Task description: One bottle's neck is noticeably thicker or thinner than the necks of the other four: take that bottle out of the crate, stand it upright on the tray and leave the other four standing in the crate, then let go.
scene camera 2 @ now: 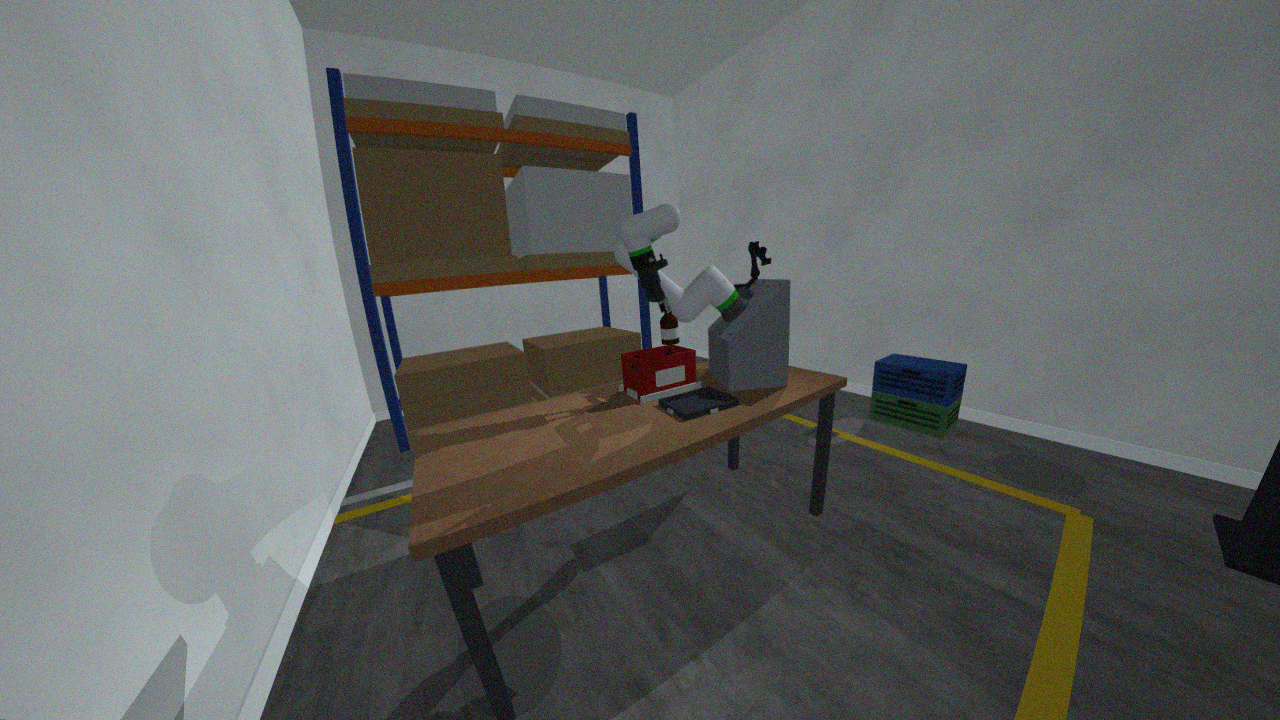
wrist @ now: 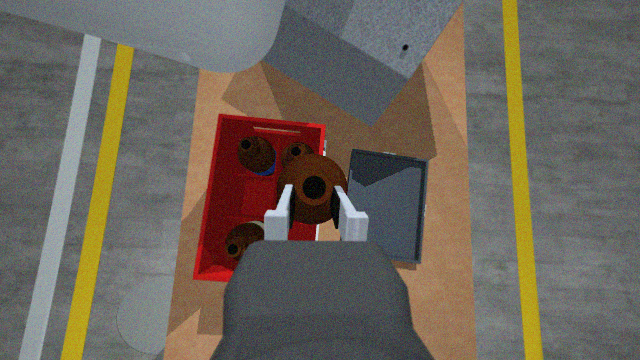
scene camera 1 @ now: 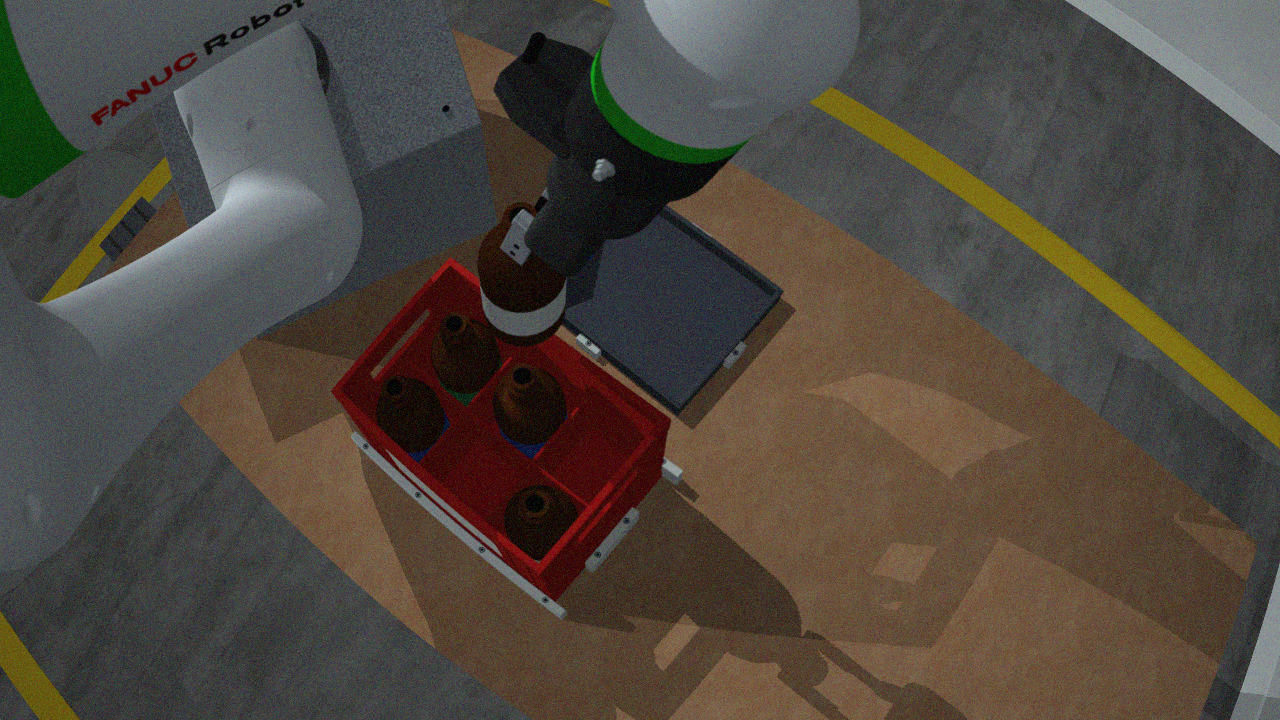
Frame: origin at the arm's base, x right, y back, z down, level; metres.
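Where they show: gripper, fingertip midpoint: point(scene camera 2: 666, 311) point(wrist: 313, 197) point(scene camera 1: 528, 236); arm's base, origin of the base link: point(scene camera 2: 736, 310).
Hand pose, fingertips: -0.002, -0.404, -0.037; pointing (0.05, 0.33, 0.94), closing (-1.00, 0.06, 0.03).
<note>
Each offset is from my fingertips to the top centre of the thing, as dx, dy, dz. "spot": to the spot under its first point. Level surfaces: height alone.
My gripper point(scene camera 1: 528, 221) point(scene camera 2: 665, 309) point(wrist: 313, 197) is shut on the neck of a brown bottle {+0.002, +0.011, -0.024} point(scene camera 1: 521, 284) point(scene camera 2: 669, 329) point(wrist: 320, 166) with a white label. The bottle hangs about upright, above the tray-side wall of the red crate {+0.082, +0.000, +0.181} point(scene camera 1: 637, 476) point(scene camera 2: 633, 381) point(wrist: 206, 205). In scene camera 1, four brown bottles {+0.037, +0.086, +0.193} point(scene camera 1: 463, 351) {+0.125, +0.090, +0.193} point(scene camera 1: 409, 416) {+0.037, -0.003, +0.193} point(scene camera 1: 529, 401) {+0.125, -0.090, +0.193} point(scene camera 1: 539, 522) stand in the crate. In the wrist view, three of them point(wrist: 256, 154) point(wrist: 295, 149) point(wrist: 243, 240) show; the held bottle hides the other. The dark tray {spot: -0.183, -0.049, +0.351} point(scene camera 1: 689, 313) point(scene camera 2: 698, 403) point(wrist: 390, 215) lies beside the crate, with no bottle on it.
The grey robot pedestal point(scene camera 1: 420, 197) point(scene camera 2: 760, 340) point(wrist: 330, 70) stands behind the crate and tray on the wooden table {dz +0.356} point(scene camera 1: 859, 304) point(scene camera 2: 537, 465). Light strips {spot: +0.174, -0.007, +0.317} point(scene camera 1: 456, 519) lie along the crate's base. Small light blocks point(scene camera 1: 588, 346) point(scene camera 1: 734, 354) sit at the tray's edges.
</note>
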